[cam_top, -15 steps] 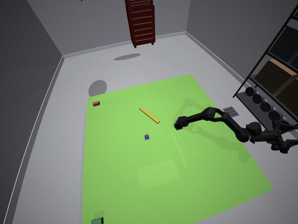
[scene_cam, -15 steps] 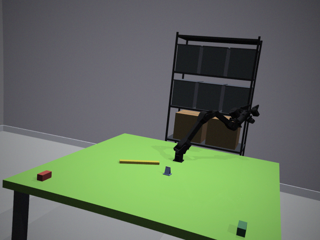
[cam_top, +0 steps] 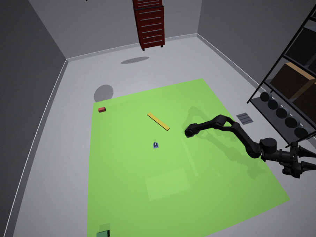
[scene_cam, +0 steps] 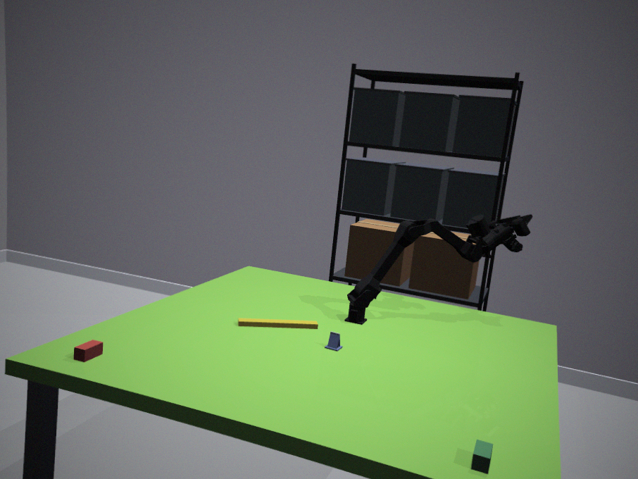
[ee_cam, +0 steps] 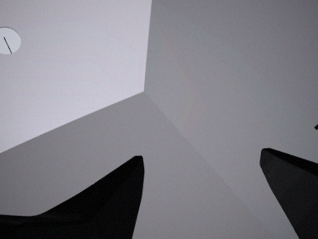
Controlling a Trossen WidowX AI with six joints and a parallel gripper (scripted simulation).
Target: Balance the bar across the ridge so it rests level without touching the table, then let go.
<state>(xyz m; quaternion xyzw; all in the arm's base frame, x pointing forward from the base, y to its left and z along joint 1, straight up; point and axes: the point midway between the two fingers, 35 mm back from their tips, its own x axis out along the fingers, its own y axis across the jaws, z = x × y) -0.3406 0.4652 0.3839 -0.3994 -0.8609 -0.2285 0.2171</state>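
Right now the yellow bar is 580 mm ahead of my gripper tip, 680 mm to the right of it and 400 mm below it. Round my gripper tip: red block 1100 mm ahead, 990 mm to the right, 390 mm below; then green block 1100 mm ahead, 10 mm to the left, 390 mm below.
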